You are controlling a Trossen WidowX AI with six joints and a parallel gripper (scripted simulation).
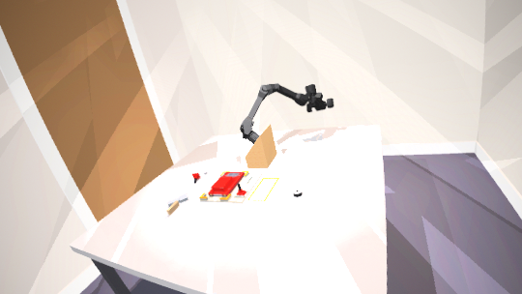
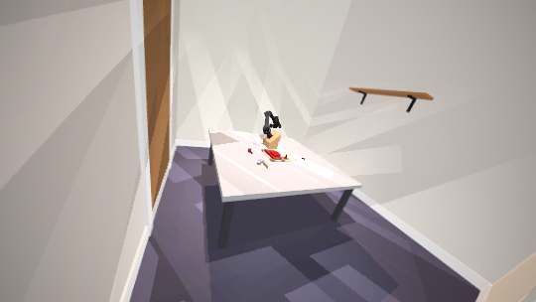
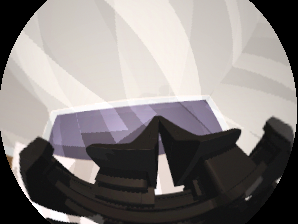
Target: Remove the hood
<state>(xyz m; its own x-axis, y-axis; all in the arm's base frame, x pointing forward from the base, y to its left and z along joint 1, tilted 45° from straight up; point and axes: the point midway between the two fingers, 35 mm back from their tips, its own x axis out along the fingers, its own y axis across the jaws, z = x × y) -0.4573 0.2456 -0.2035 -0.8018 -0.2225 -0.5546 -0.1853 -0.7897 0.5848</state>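
Right now my gripper tip is 810 mm short of the red hood, 420 mm to the left of it and 80 mm above it. From my gripper tip the other things lie so: small black wheel: 840 mm ahead, 110 mm below, 40 mm to the right; then tan piece: 980 mm ahead, 610 mm to the right, 100 mm below.
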